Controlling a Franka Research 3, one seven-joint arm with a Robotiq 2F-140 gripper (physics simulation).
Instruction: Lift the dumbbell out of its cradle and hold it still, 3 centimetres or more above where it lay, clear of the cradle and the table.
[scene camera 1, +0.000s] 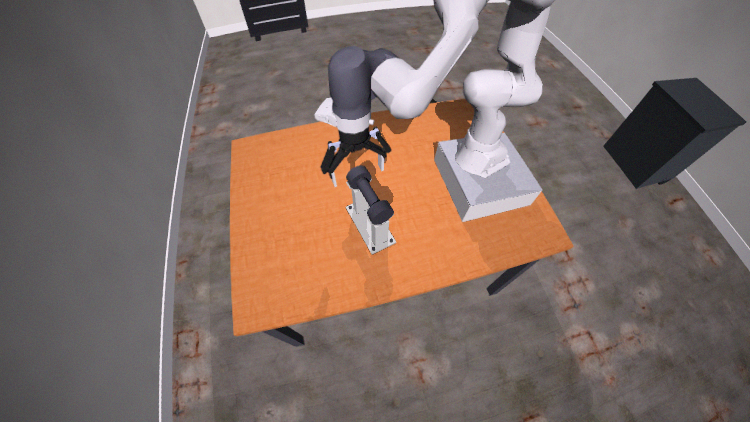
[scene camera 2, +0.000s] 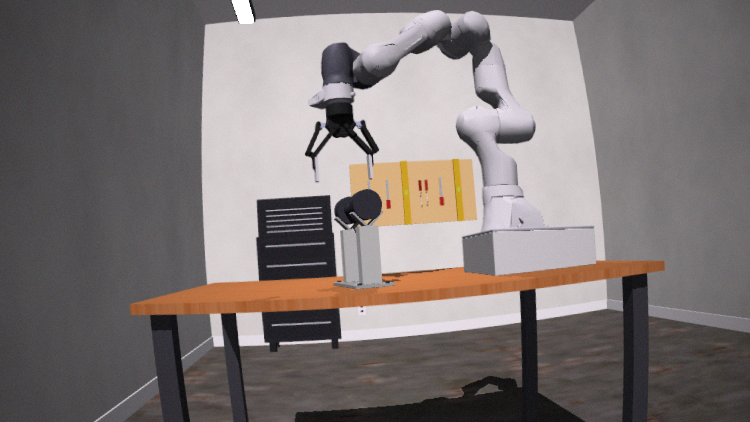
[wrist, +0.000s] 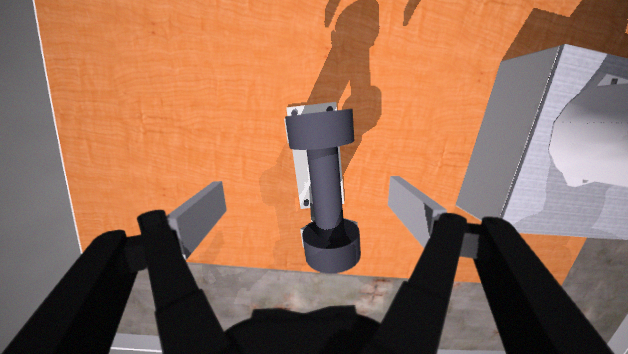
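Note:
The dark grey dumbbell (scene camera 1: 370, 193) (scene camera 2: 366, 204) (wrist: 326, 190) lies level in its light grey cradle (scene camera 1: 380, 234) (scene camera 2: 369, 257) (wrist: 301, 175), which stands on the orange table (scene camera 1: 283, 236) (scene camera 2: 430, 289) (wrist: 150, 100). My gripper (scene camera 1: 358, 173) (scene camera 2: 343, 177) (wrist: 307, 193) is open and empty and points down. In the second scene view its fingertips are a little above the dumbbell and reach further to the left. In the wrist view the dumbbell's bar runs lengthwise between the two finger pads, slightly nearer the right one, with one head toward the gripper's palm.
The arm's base stands on a grey block (scene camera 1: 500, 202) (scene camera 2: 542, 250) (wrist: 505, 130), right of the cradle on the table. A black tool cabinet (scene camera 2: 294, 257) and a tool board (scene camera 2: 432, 209) are in the background. A dark box (scene camera 1: 666, 136) is beyond the table on the right.

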